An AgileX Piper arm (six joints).
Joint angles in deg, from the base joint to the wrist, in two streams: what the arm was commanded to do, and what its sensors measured. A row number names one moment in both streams.
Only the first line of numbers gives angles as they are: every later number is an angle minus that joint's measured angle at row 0.
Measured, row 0:
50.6 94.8 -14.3 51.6 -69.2 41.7
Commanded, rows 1 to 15:
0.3 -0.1 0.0 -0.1 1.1 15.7
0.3 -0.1 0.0 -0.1 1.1 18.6
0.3 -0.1 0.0 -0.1 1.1 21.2
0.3 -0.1 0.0 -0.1 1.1 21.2
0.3 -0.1 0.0 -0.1 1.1 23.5
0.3 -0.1 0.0 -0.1 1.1 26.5
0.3 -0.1 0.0 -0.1 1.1 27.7
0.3 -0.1 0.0 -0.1 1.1 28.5
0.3 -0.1 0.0 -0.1 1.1 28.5
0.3 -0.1 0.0 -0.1 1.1 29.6
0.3 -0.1 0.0 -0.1 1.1 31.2
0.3 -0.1 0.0 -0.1 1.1 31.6
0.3 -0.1 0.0 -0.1 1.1 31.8
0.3 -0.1 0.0 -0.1 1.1 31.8
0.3 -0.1 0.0 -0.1 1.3 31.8
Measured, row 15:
0.0 0.0 0.0 0.0 1.3 30.9
